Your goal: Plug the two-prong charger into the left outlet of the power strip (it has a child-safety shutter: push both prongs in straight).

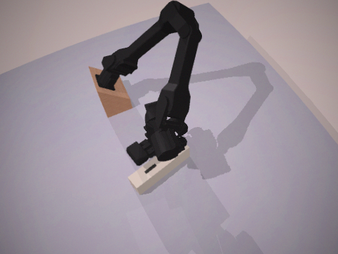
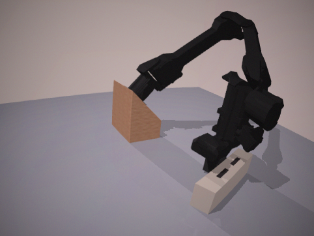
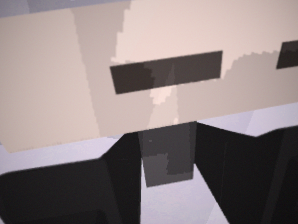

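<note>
The two-prong charger lies 20 mm ahead of my gripper tip and 10 mm above it.
</note>
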